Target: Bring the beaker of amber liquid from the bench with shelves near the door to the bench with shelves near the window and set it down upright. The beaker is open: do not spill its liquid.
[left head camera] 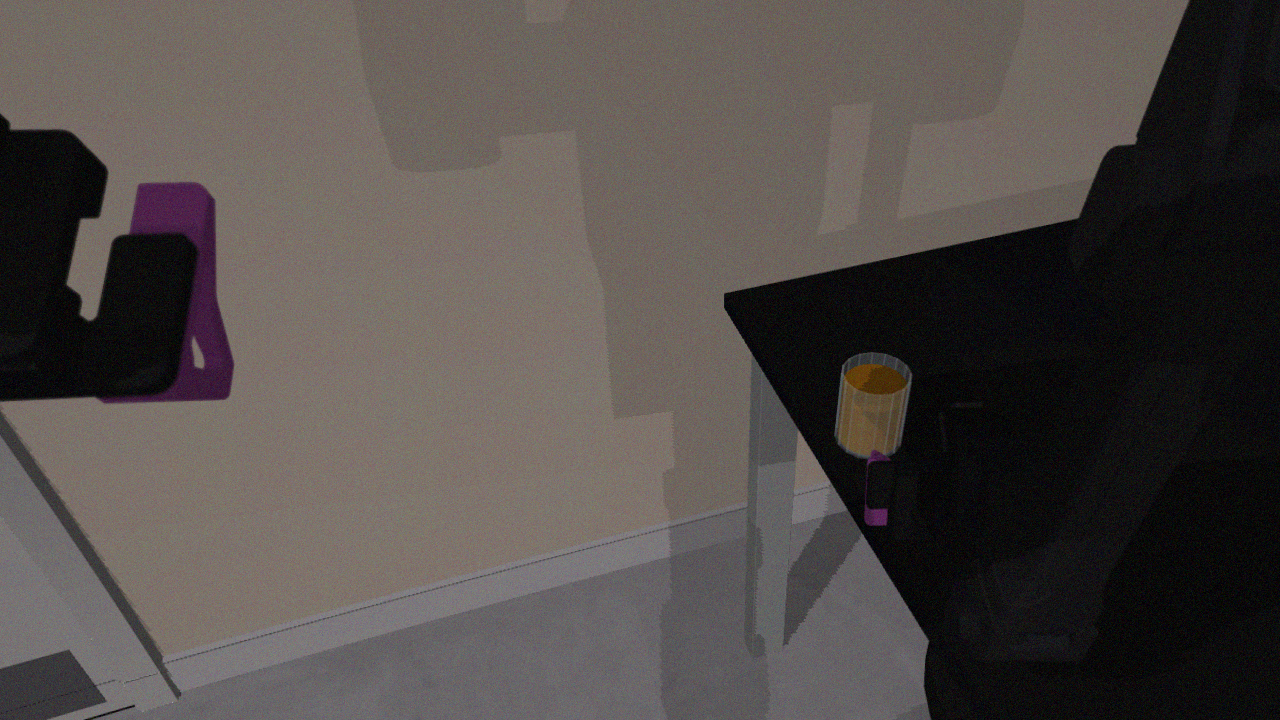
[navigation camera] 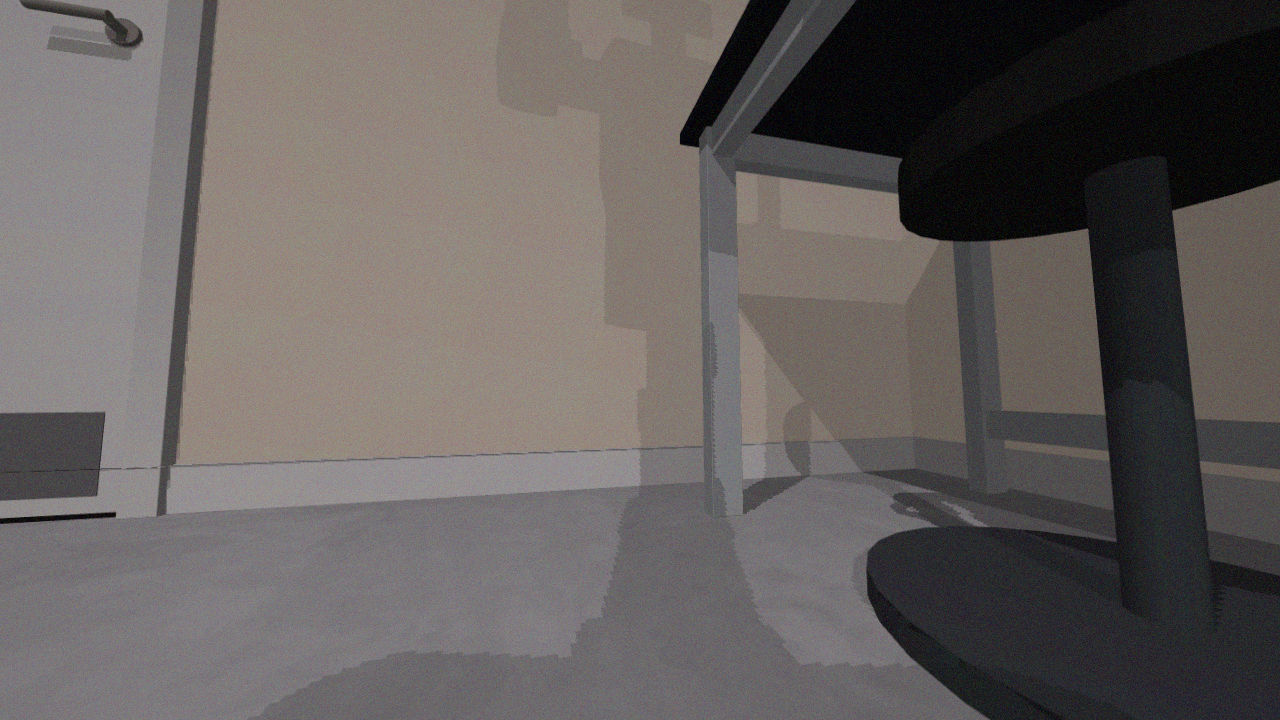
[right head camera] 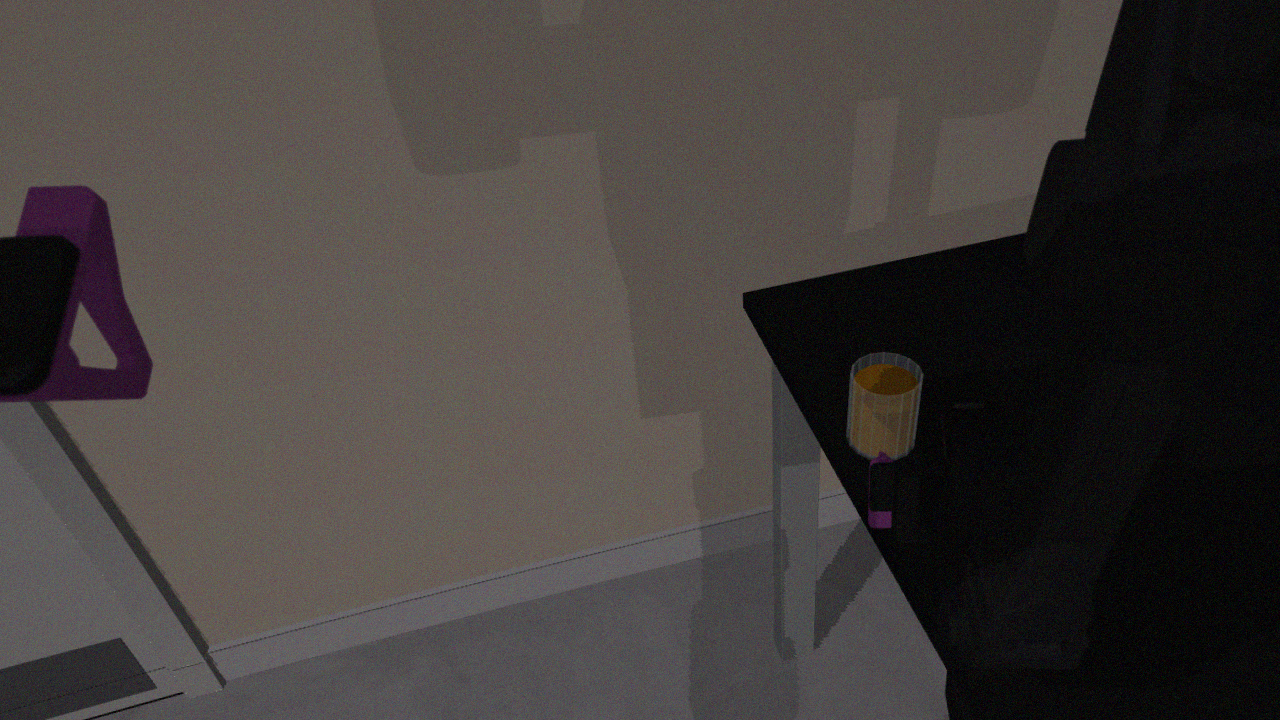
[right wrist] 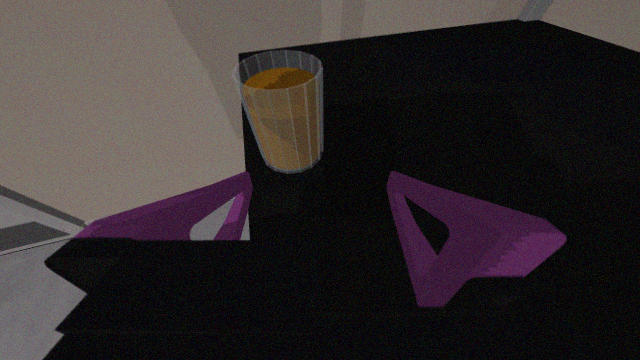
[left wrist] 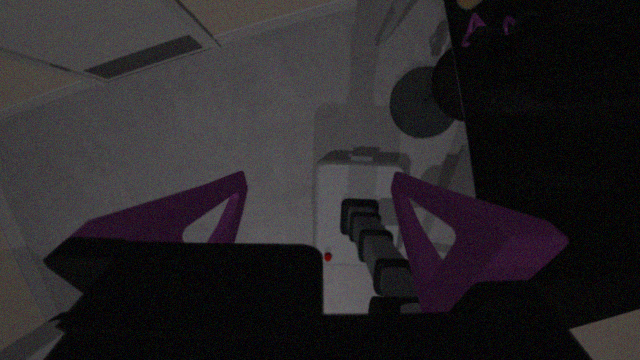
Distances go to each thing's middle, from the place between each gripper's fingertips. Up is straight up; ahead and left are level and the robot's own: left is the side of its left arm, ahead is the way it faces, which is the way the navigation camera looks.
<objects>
Now: the beaker of amber liquid [right head camera: 885, 388] 490 mm ahead of my left hand, 410 mm to the right of it and 470 mm below it.
The beaker of amber liquid lies 80 mm ahead of my right hand, 30 mm to the left of it and 10 mm below it.
</objects>
